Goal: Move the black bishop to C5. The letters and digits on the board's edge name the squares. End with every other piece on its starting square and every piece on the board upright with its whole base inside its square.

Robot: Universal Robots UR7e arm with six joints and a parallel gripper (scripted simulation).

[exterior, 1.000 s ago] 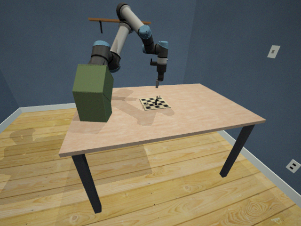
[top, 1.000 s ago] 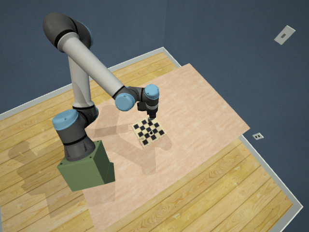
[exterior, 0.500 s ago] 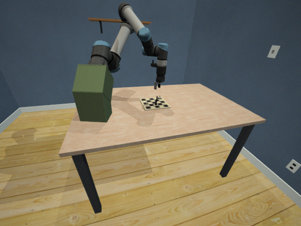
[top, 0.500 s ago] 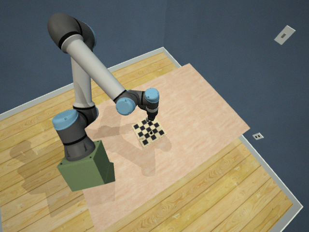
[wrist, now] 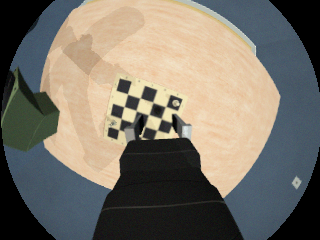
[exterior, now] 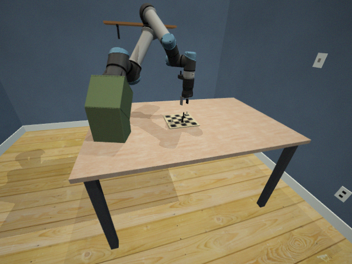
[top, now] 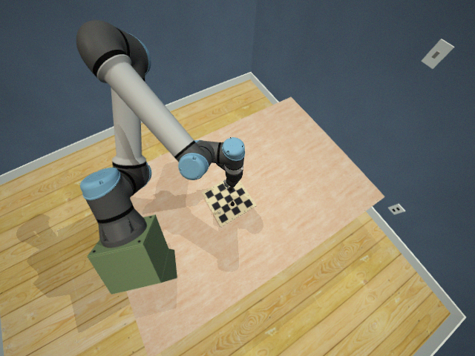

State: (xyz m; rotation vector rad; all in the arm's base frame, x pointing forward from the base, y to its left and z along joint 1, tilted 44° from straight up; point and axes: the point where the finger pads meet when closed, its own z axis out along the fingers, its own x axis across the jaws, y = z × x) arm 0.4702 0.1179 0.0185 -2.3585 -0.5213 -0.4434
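Now: hand 13 cm above the chessboard, 4 cm to the left of it and 3 cm past it.
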